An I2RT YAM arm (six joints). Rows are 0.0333 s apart.
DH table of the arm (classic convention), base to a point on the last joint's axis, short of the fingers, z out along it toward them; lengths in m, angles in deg. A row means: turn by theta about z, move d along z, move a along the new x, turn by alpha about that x. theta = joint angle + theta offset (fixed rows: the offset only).
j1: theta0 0, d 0.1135, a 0.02, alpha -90
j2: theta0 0, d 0, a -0.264, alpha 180
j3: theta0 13.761, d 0, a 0.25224, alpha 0
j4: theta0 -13.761, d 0, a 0.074, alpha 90
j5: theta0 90, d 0, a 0, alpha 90
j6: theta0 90, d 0.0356, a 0, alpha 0
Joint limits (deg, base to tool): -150..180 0..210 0..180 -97..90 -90..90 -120..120
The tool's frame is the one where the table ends.
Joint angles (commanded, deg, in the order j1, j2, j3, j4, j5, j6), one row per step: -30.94 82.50 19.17 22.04 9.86 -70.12; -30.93 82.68 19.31 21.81 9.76 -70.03; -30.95 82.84 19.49 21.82 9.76 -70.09; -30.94 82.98 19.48 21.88 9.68 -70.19; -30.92 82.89 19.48 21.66 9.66 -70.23; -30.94 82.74 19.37 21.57 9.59 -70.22; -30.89 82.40 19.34 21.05 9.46 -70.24; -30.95 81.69 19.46 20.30 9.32 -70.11; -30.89 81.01 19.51 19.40 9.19 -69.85; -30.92 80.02 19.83 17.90 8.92 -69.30; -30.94 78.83 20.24 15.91 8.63 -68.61; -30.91 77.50 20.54 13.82 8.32 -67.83; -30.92 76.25 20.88 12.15 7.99 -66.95; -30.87 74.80 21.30 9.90 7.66 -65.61
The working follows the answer.
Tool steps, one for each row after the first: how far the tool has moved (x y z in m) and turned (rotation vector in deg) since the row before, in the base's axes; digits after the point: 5 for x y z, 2 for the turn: 0.00036 -0.00010 -0.00040 0.24 0.15 0.03; 0.00067 -0.00050 0.00019 -0.05 0.01 0.02; 0.00007 0.00006 -0.00048 0.04 0.10 0.14; -0.00018 0.00022 0.00002 0.06 0.13 0.06; -0.00054 0.00028 -0.00005 0.07 0.01 0.03; -0.00051 0.00064 0.00038 0.17 0.15 0.16; -0.00041 0.00006 0.00205 0.11 -0.18 -0.04; -0.00061 0.00074 0.00143 0.30 -0.03 -0.02; -0.00041 0.00030 0.00289 0.55 -0.21 -0.19; -0.00067 0.00052 0.00335 0.75 -0.11 -0.27; -0.00120 0.00108 0.00324 0.84 -0.10 -0.27; -0.00075 0.00064 0.00373 0.72 -0.48 -0.37; -0.00115 0.00115 0.00403 1.12 -0.44 -0.62
Tool pose at each row, in the base's axes (x y z in m, rotation vector in deg; rounded; the steps above come from the unrounded poses): 0.19507 -0.12404 0.11126 -43.38 138.80 -58.75; 0.19543 -0.12413 0.11087 -43.43 139.00 -58.40; 0.19610 -0.12463 0.11106 -43.47 138.97 -58.45; 0.19617 -0.12457 0.11058 -43.68 138.99 -58.34; 0.19599 -0.12435 0.11060 -43.82 139.07 -58.23; 0.19544 -0.12407 0.11055 -43.83 139.09 -58.12; 0.19493 -0.12343 0.11093 -44.06 139.17 -57.82; 0.19452 -0.12337 0.11298 -43.85 139.08 -57.72; 0.19391 -0.12263 0.11440 -43.70 139.16 -57.34; 0.19350 -0.12233 0.11729 -43.15 139.28 -56.73; 0.19283 -0.12182 0.12065 -42.52 139.58 -55.89; 0.19163 -0.12074 0.12389 -41.85 139.91 -54.92; 0.19088 -0.12010 0.12762 -40.88 139.93 -54.20; 0.18973 -0.11895 0.13165 -39.49 140.24 -53.05

